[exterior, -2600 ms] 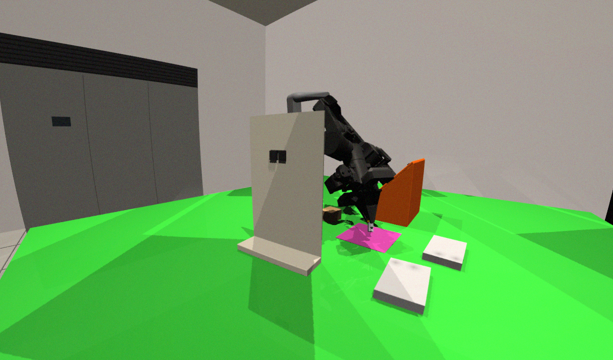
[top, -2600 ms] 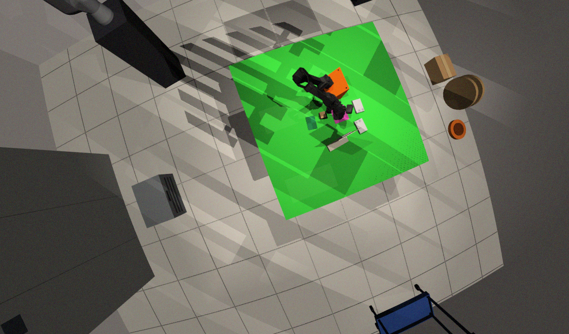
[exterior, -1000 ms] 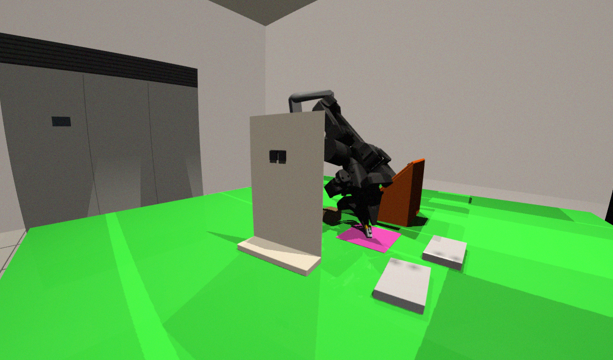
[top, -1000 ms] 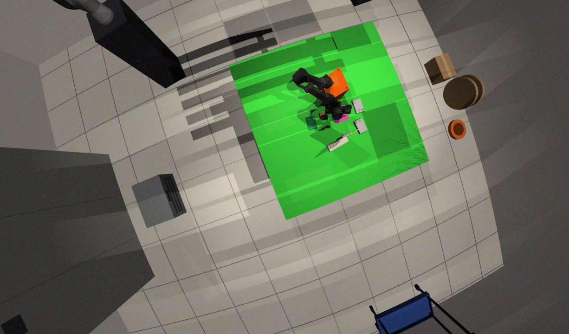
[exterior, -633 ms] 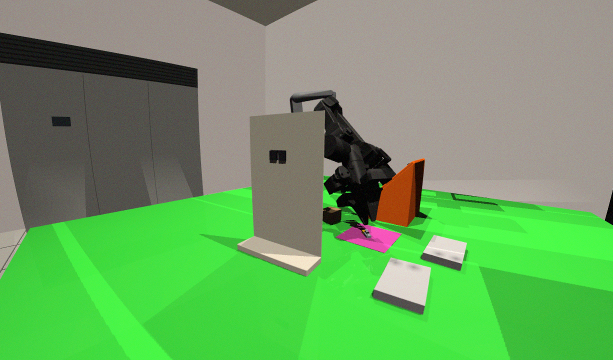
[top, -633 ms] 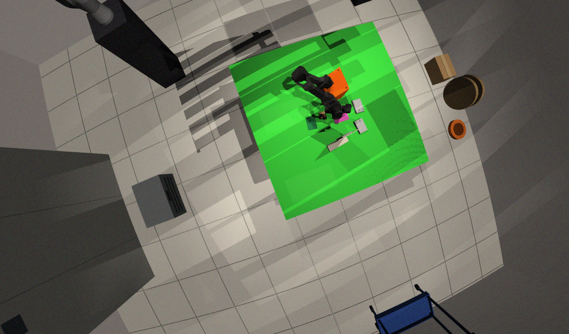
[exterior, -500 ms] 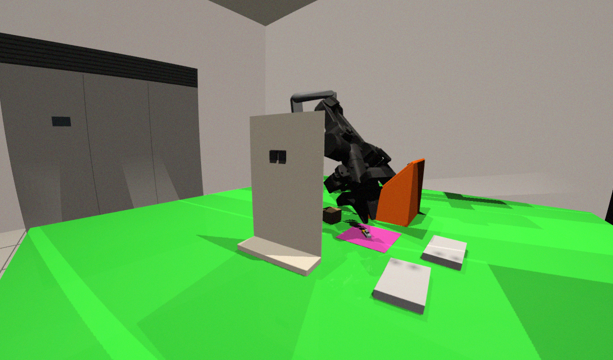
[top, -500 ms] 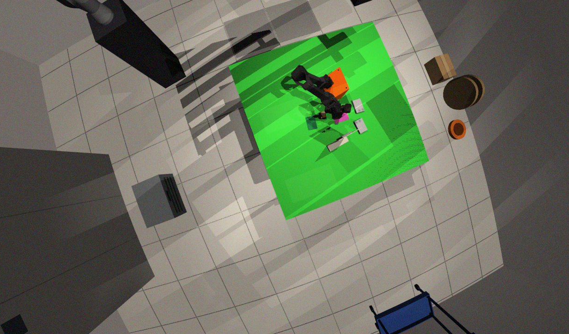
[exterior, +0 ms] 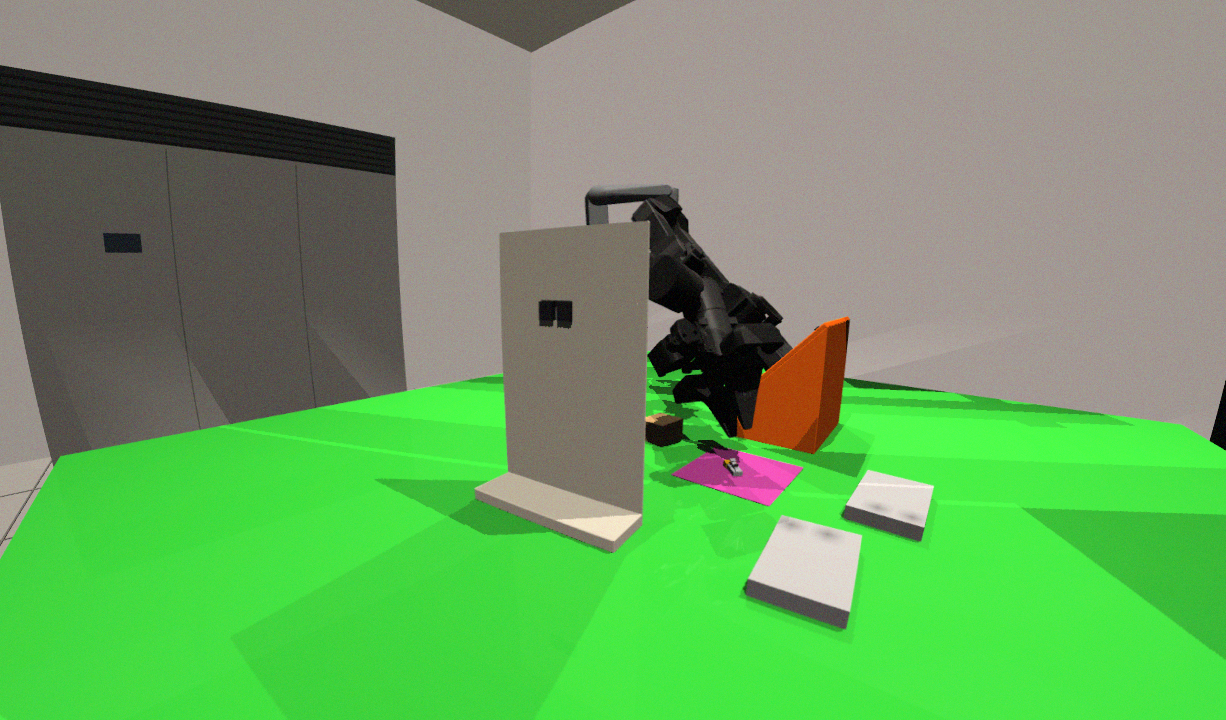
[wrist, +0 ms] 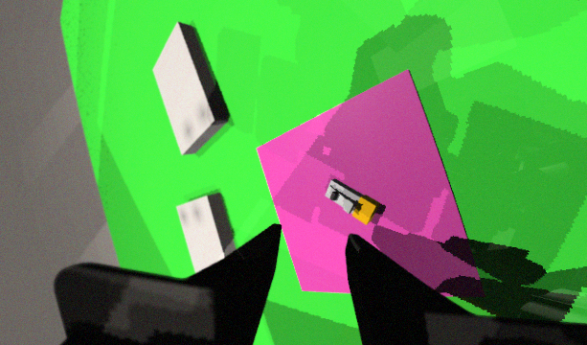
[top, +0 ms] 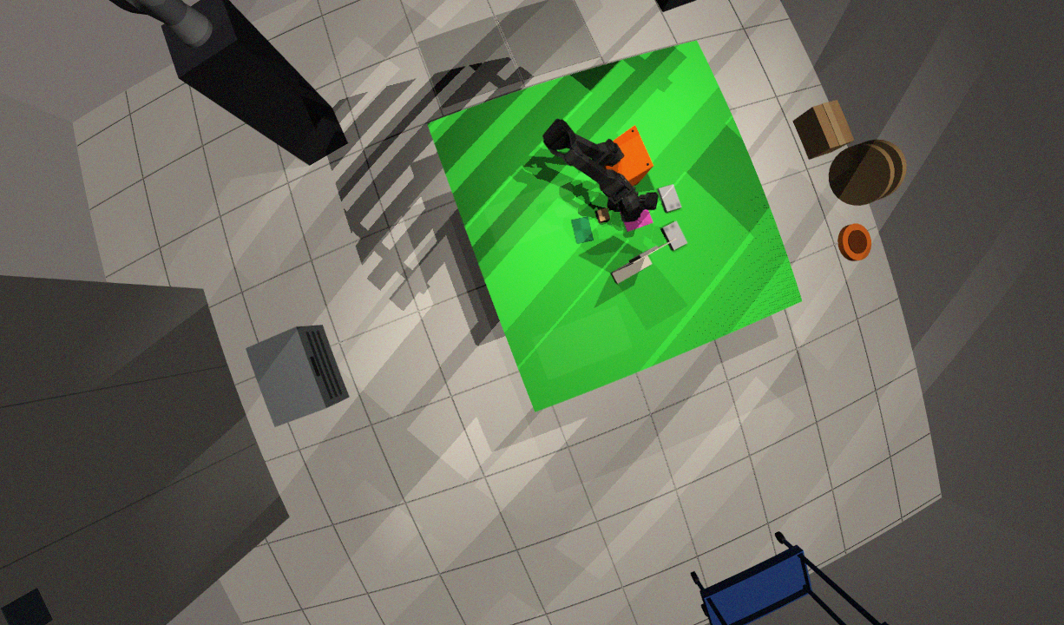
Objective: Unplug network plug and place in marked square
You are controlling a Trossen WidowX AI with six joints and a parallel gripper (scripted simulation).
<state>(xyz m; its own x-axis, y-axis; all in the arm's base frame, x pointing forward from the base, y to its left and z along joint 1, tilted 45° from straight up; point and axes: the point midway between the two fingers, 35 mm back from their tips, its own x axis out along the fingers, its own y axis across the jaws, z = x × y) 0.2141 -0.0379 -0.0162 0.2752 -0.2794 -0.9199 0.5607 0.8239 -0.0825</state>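
My gripper tip is 40 mm above the yellow plug and 10 mm short of it. Also, from my gripper tip: beige upright panel 180 mm ahead, 130 mm to the right, 80 mm above; pink square 50 mm below.
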